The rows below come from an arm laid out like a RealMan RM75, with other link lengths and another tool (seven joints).
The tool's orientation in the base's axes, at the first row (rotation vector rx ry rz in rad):
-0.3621, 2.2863, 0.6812
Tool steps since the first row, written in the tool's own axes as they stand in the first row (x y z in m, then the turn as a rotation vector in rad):
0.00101, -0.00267, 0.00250, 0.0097, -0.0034, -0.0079
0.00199, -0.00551, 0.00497, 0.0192, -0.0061, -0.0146
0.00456, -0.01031, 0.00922, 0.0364, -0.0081, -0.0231
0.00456, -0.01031, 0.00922, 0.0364, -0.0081, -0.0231
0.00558, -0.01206, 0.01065, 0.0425, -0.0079, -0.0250
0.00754, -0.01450, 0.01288, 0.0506, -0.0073, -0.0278
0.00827, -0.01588, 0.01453, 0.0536, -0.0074, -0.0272
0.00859, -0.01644, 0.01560, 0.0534, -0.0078, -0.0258
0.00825, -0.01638, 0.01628, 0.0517, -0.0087, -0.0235
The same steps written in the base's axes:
0.00184, -0.00084, -0.00321, -0.0098, -0.0079, -0.0033
0.00377, -0.00183, -0.00644, -0.0190, -0.0144, -0.0069
0.00641, -0.00352, -0.01260, -0.0351, -0.0219, -0.0146
0.00641, -0.00352, -0.01260, -0.0351, -0.0219, -0.0146
0.00725, -0.00421, -0.01482, -0.0405, -0.0232, -0.0177
0.00817, -0.00506, -0.01846, -0.0481, -0.0248, -0.0215
0.00918, -0.00531, -0.02048, -0.0498, -0.0247, -0.0240
0.00979, -0.00518, -0.02156, -0.0487, -0.0243, -0.0248
0.01038, -0.00472, -0.02171, -0.0458, -0.0236, -0.0254

